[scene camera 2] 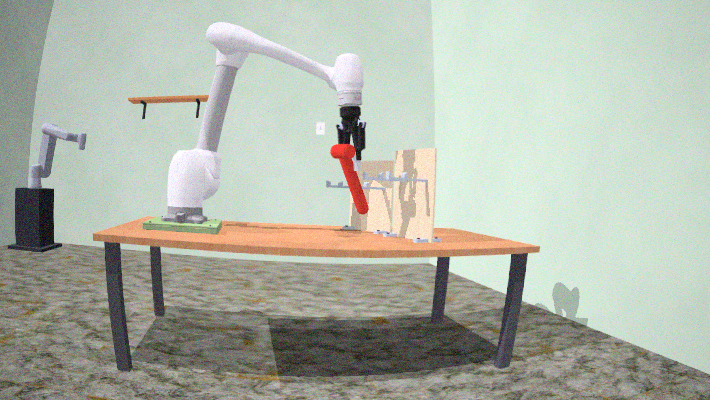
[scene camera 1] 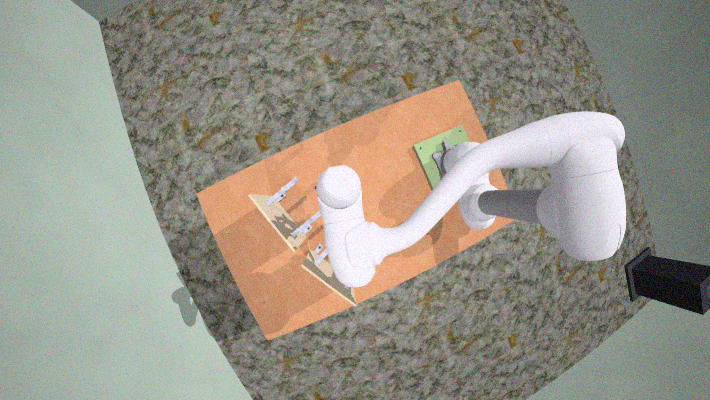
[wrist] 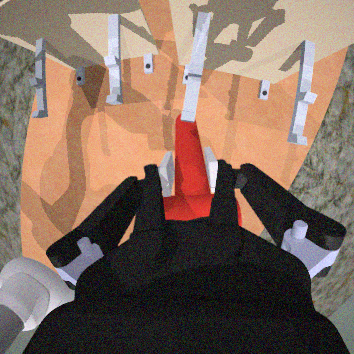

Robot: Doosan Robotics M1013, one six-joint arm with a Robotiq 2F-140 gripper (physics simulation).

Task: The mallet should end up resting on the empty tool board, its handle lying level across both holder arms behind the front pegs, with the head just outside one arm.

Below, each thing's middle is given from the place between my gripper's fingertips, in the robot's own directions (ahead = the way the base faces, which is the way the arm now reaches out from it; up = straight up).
Now: the red mallet [scene camera 2: 344, 152] 3 cm below my hand and 1 cm to the right of it.
